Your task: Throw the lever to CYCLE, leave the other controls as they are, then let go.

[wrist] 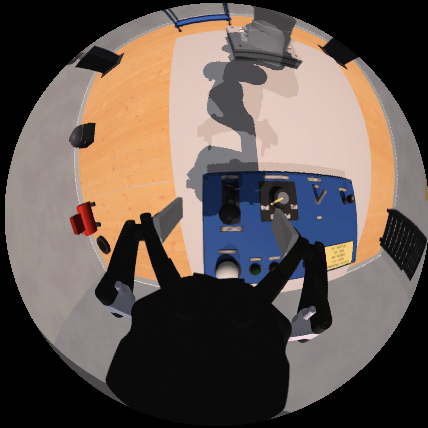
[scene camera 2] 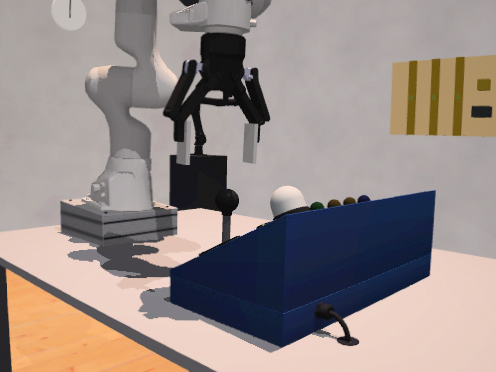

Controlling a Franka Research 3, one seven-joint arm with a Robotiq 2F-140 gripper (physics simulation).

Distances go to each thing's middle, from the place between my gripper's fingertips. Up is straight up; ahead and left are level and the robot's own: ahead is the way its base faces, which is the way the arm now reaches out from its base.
Scene:
Right now the blue console (scene camera 2: 310,267) is 12 cm ahead of my hand, 17 cm to the left of it and 14 cm below it.

